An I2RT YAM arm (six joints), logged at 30 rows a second.
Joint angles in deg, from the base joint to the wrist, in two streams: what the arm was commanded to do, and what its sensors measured. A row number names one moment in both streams.
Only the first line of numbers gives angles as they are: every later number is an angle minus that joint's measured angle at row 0.
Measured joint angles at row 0:
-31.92, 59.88, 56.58, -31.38, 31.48, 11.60
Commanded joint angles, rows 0 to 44:
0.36, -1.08, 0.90, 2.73, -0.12, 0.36
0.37, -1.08, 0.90, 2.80, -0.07, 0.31
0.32, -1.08, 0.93, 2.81, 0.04, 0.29
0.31, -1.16, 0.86, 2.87, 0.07, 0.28
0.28, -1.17, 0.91, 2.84, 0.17, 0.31
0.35, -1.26, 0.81, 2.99, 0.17, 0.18
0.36, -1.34, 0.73, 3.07, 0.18, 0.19
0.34, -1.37, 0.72, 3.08, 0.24, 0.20
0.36, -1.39, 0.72, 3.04, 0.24, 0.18
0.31, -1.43, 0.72, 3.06, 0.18, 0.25
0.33, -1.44, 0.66, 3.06, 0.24, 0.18
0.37, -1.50, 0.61, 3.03, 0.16, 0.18
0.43, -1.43, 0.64, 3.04, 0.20, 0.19
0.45, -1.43, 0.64, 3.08, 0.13, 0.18
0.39, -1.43, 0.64, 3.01, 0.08, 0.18
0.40, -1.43, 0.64, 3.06, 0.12, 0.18
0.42, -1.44, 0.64, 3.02, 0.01, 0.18
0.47, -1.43, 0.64, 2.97, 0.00, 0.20
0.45, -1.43, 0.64, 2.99, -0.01, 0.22
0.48, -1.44, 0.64, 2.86, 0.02, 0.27
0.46, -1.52, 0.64, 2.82, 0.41, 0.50
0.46, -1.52, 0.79, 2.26, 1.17, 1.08
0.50, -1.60, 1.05, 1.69, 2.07, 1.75
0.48, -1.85, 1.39, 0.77, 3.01, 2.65
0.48, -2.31, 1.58, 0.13, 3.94, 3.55
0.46, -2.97, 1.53, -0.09, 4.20, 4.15
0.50, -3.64, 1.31, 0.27, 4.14, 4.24
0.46, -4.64, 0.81, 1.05, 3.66, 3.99
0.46, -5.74, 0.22, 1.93, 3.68, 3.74
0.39, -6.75, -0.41, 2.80, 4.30, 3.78
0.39, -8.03, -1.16, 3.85, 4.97, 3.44
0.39, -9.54, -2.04, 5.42, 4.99, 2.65
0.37, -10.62, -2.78, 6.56, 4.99, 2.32
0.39, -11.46, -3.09, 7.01, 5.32, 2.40
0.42, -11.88, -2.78, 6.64, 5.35, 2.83
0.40, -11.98, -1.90, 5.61, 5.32, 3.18
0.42, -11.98, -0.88, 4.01, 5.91, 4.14
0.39, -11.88, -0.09, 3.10, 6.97, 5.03
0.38, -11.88, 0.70, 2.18, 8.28, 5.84
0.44, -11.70, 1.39, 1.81, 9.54, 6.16
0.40, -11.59, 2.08, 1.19, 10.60, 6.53
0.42, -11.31, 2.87, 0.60, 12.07, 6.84
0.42, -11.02, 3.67, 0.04, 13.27, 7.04
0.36, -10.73, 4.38, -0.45, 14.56, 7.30
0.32, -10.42, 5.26, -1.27, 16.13, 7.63
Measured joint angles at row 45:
0.28, -10.65, 1.05, -0.13, 10.15, 4.85
